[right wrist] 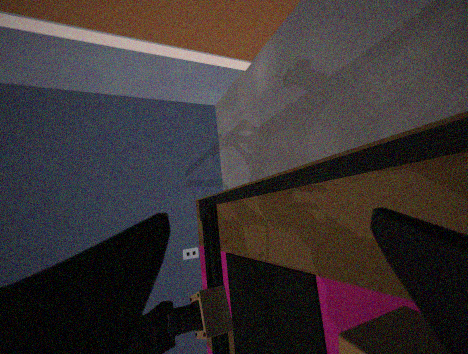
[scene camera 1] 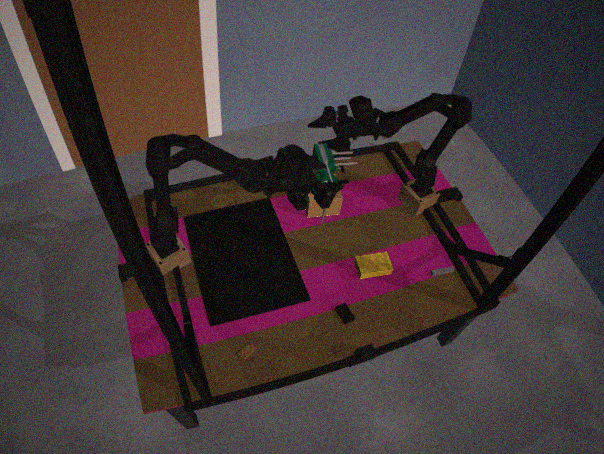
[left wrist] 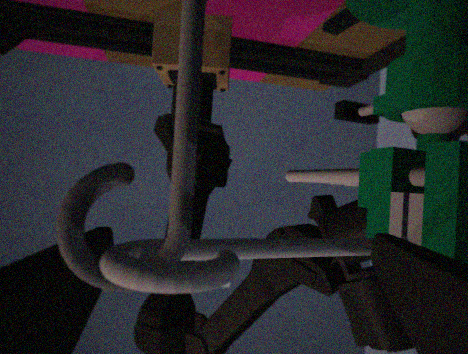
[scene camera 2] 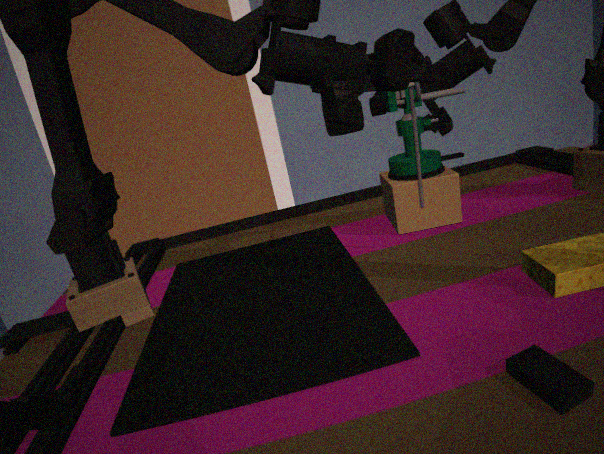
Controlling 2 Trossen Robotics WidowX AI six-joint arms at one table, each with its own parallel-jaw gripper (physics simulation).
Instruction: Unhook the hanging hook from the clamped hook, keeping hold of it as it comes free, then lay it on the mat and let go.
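Places are measured from the left arm's base along level axes (x ahead, y left, z up), in centimetres.
Pixels of known places: left gripper, fingertip midpoint: (scene camera 1: 334, 176) (left wrist: 245, 242) (scene camera 2: 417, 82); right gripper, fingertip midpoint: (right wrist: 268, 219) (scene camera 1: 313, 134) (scene camera 2: 385, 116); left arm's base at its link origin: (right wrist: 197, 315) (scene camera 1: 165, 246) (scene camera 2: 101, 277); right arm's base at its link origin: (scene camera 1: 421, 189).
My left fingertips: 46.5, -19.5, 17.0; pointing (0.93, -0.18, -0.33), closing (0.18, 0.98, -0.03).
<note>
Ahead of a thing's pixels: the offset from my left fingertips to its top centre, as dx, dy, dz. Level surfaces: height alone.
A green clamp {+6.5, +7.5, +0.7} (scene camera 1: 324, 162) (scene camera 2: 410, 162) (left wrist: 380, 189) stands on a wooden block {+5.4, +8.2, -15.1} (scene camera 1: 329, 209) (scene camera 2: 435, 203) at the back of the table. It holds the clamped hook (scene camera 2: 442, 94) (left wrist: 285, 247) level. The grey hanging hook {-3.7, -2.6, +0.9} (scene camera 2: 418, 153) (left wrist: 181, 140) hangs from the clamped hook's bend, its shaft down in front of the block. My left gripper (scene camera 1: 315, 173) (scene camera 2: 406, 78) is open at the joined bends and holds nothing. My right gripper (scene camera 1: 320, 121) (scene camera 2: 462, 40) is open and empty, higher up behind the clamp. The black mat {dz -23.1} (scene camera 1: 242, 261) (scene camera 2: 264, 324) (right wrist: 271, 309) lies left of the block.
A yellow block {+1.5, -20.8, -20.7} (scene camera 1: 374, 265), a small black block {-16.3, -26.9, -22.2} (scene camera 1: 344, 313), a grey piece {+18.5, -36.9, -22.1} (scene camera 1: 442, 270) and a small wooden piece {-44.8, -18.9, -22.8} (scene camera 1: 248, 351) lie on the striped table. Black frame rails run along the table's edges, and a tall black post (scene camera 1: 115, 216) stands at the left.
</note>
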